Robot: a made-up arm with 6 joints.
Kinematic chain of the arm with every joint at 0, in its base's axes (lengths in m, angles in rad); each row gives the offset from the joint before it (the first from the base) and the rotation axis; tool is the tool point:
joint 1: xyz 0 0 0.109 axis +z
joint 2: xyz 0 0.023 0 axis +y
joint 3: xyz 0 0 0.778 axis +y
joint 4: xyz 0 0 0.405 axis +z
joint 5: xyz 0 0 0 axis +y
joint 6: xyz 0 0 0.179 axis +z
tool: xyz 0 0 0
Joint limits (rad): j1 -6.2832..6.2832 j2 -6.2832..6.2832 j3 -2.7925..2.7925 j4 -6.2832..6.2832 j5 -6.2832..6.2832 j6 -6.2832..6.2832
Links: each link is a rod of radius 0.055 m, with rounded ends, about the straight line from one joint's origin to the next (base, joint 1, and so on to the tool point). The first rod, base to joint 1, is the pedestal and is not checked.
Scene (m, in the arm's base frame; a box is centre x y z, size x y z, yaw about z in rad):
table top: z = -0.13
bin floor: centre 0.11 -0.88 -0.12 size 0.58 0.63 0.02 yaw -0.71
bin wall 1: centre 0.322 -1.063 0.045 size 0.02 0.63 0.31 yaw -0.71
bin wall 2: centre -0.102 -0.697 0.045 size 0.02 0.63 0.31 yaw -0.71
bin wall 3: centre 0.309 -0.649 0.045 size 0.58 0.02 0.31 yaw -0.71
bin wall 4: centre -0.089 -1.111 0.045 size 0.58 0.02 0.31 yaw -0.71
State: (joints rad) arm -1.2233 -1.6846 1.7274 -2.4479 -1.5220 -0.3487
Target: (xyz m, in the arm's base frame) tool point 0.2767 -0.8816 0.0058
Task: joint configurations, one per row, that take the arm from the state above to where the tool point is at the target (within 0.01 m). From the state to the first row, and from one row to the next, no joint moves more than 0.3 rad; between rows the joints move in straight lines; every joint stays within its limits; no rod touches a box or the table.
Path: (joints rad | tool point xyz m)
1: -1.2402 -1.4078 1.6929 -2.4487 -1.4655 -0.3487 | -0.0385 0.5334 0.6034
2: -1.2571 -1.1309 1.6585 -2.4494 -1.4090 -0.3487 | 0.0156 0.3919 0.7467
3: -1.2740 -0.8541 1.6240 -2.4502 -1.3525 -0.3487 | 0.0756 0.2124 0.8450
4: -1.2909 -0.5773 1.5895 -2.4510 -1.2960 -0.3487 | 0.1360 0.0074 0.8887
5: -1.3078 -0.3005 1.5550 -2.4517 -1.2395 -0.3487 | 0.1914 -0.2080 0.8721
6: -1.3246 -0.0236 1.5206 -2.4525 -1.1830 -0.3487 | 0.2372 -0.4172 0.7941
7: -1.3415 0.2532 1.4861 -2.4533 -1.1265 -0.3487 | 0.2699 -0.6035 0.6583
8: -1.3584 0.5300 1.4516 -2.4541 -1.0700 -0.3487 | 0.2875 -0.7512 0.4730
9: -1.3753 0.8068 1.4172 -2.4548 -1.0135 -0.3487 | 0.2894 -0.8471 0.2503
10: -1.3922 1.0837 1.3827 -2.4556 -0.9570 -0.3487 | 0.2767 -0.8816 0.0058

